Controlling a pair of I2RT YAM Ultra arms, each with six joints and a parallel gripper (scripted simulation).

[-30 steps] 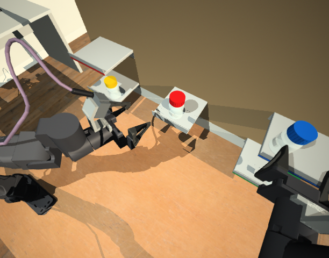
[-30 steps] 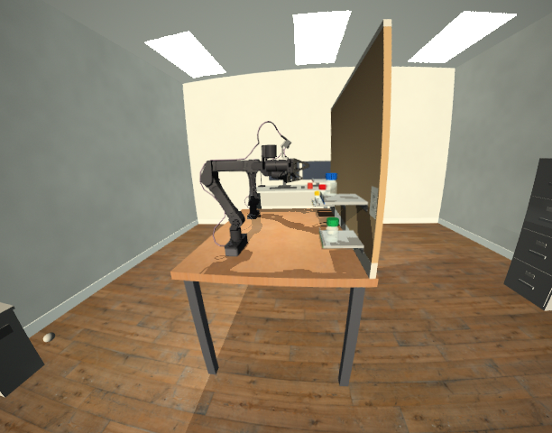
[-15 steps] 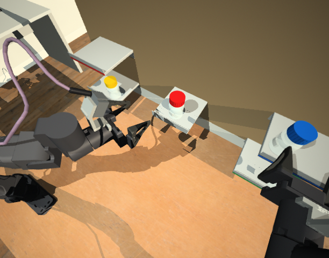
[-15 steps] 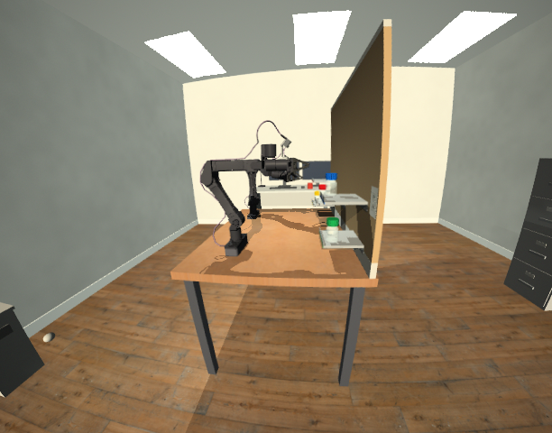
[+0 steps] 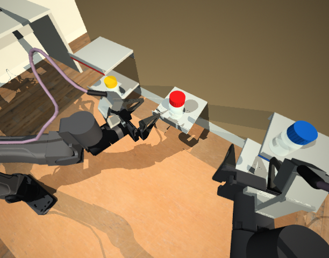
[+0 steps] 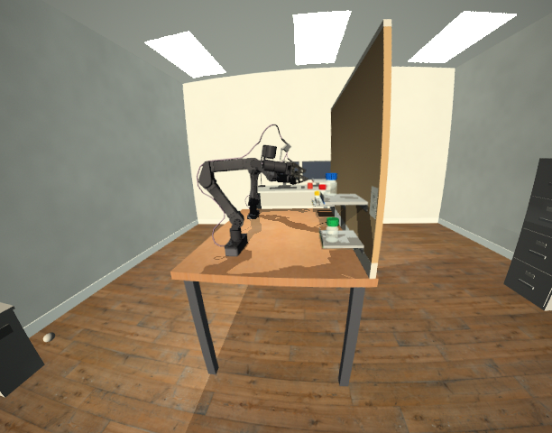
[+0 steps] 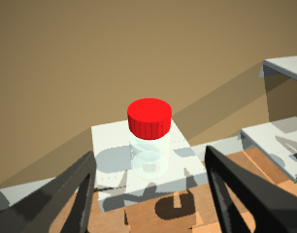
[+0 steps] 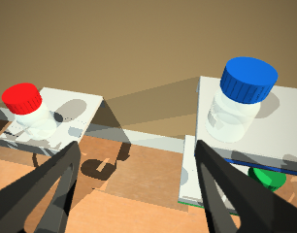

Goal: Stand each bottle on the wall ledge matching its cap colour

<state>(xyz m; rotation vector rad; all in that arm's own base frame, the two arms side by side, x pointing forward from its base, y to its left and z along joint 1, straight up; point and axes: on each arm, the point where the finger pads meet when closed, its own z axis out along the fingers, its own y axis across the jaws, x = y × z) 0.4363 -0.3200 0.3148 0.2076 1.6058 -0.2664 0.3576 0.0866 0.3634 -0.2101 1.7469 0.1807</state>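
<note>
Right now my left hand is 11 cm short of the red-capped bottle, 9 cm above it and 4 cm to the left of it. Round my left hand: yellow-capped bottle: 30 cm to the left, 19 cm below, 13 cm ahead; blue-capped bottle: 38 cm to the right, 8 cm ahead, 1 cm above; brown wall: 25 cm ahead, 12 cm above, 6 cm to the right.
</note>
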